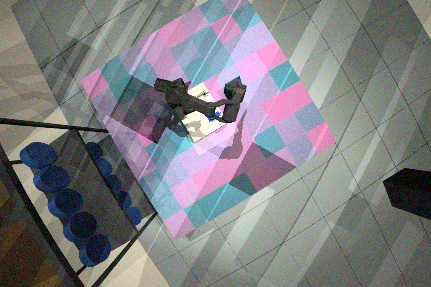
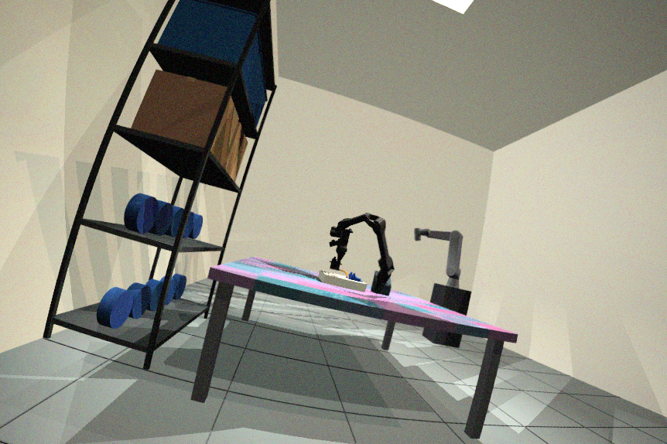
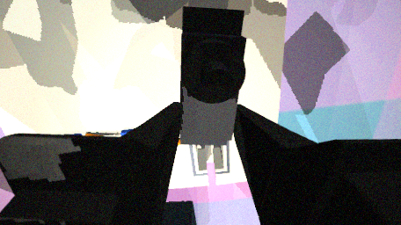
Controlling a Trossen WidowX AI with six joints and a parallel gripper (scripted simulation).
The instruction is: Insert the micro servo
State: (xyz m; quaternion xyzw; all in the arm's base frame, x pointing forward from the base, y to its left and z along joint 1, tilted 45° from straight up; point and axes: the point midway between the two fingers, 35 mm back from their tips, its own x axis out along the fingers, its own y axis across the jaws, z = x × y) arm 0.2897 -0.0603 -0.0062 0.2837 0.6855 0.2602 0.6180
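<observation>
Right now my gripper tip is 10 mm short of the white deck, 70 mm to the right of it and 100 mm above it.
</observation>
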